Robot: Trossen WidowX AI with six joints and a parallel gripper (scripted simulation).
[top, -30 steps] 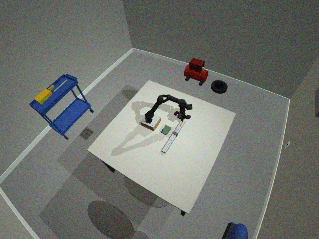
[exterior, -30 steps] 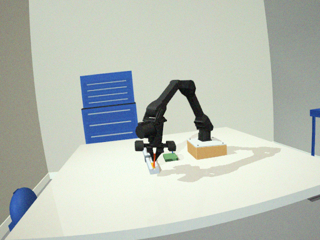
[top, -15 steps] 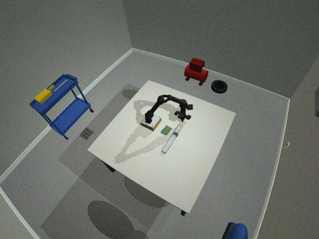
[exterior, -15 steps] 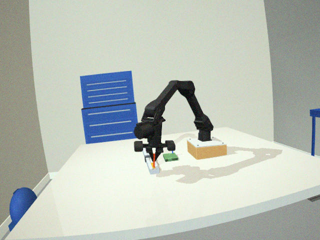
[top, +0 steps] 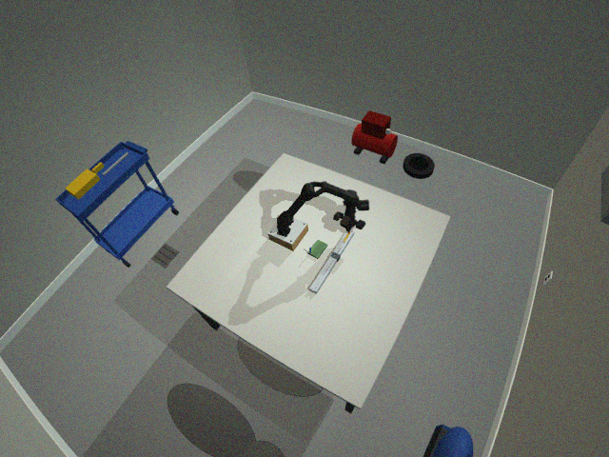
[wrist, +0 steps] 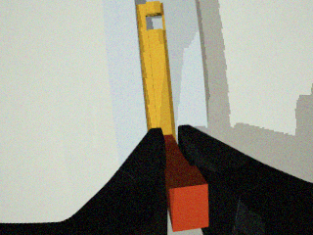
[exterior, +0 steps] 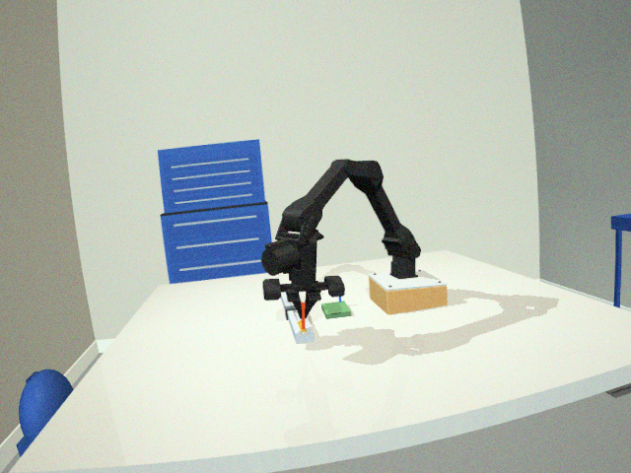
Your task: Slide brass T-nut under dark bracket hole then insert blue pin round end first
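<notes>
My gripper tip is 160 mm past the blue pin, 200 mm to the left of it and 20 mm above it. Also, from my gripper tip: aluminum rail 20 mm behind, 180 mm to the right, 30 mm below; green tray 150 mm behind, 180 mm to the right, 40 mm below.
</notes>
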